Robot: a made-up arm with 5 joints. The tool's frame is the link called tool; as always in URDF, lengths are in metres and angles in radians.
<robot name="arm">
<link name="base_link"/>
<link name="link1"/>
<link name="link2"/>
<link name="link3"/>
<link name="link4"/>
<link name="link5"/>
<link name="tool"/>
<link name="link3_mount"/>
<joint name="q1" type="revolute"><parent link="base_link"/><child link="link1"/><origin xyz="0 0 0.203"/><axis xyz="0 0 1"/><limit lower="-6.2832" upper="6.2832"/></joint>
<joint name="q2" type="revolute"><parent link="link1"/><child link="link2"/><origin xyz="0 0 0" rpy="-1.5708 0 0"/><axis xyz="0 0 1"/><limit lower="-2.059" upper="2.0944"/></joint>
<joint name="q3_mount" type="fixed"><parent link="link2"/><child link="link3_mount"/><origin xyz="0.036 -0.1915 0"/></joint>
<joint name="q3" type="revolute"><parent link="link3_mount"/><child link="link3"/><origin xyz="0.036 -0.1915 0"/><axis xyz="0 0 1"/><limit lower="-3.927" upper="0.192"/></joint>
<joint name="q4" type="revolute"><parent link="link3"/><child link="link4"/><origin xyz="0.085 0.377 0"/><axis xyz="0 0 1"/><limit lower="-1.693" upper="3.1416"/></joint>
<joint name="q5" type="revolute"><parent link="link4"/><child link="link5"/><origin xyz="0.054 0.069 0" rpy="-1.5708 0 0"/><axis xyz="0 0 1"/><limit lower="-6.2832" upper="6.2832"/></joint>
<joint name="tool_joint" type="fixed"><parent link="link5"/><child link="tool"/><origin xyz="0 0 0"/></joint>
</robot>
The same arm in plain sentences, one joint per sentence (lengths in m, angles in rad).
The arm has five revolute joints in a row. What follows holds with every joint at zero, and every direction is one of the base frame's. The first joint is mounted 0.203 m along +z from the base frame's origin and turns about +z, from -6.2832 to 6.2832 rad. The second joint is mounted at the same point as the first joint and turns about +y, from -2.059 to 2.0944 rad. The third joint is mounted 0.072 m along +x and 0.383 m along +z from the second joint and turns about +y, from -3.927 to 0.192 rad. The fourth joint is mounted 0.085 m along +x and 0.377 m along -z from the third joint and turns about +y, from -1.693 to 3.1416 rad. The fifth joint is mounted 0.054 m along +x and 0.069 m along -z from the fourth joint and turns about -z, from -6.2832 to 6.2832 rad. The tool frame, which is the frame that the pose is given for, is mounted at the same point as the fifth joint; its axes are the base frame's turned by roll 3.1416, pitch 0 and yaw 0 rad (as in URDF: about the fixed x, then y, then z).
